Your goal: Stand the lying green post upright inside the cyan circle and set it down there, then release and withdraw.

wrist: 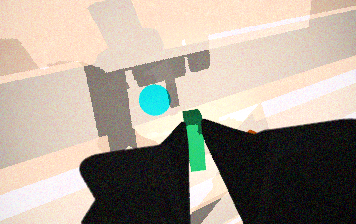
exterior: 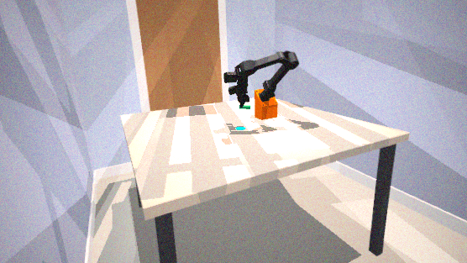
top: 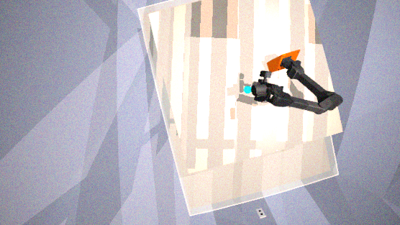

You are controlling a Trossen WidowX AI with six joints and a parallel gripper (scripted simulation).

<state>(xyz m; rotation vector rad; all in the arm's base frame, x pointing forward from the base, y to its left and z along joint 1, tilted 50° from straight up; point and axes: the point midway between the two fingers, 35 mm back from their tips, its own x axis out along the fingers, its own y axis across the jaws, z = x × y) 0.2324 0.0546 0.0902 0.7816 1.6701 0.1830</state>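
My gripper tip is 2 cm short of the cyan circle, 2 cm to the right of it and 12 cm above it. Also, from my gripper tip: green post: 2 cm behind, 1 cm to the left.
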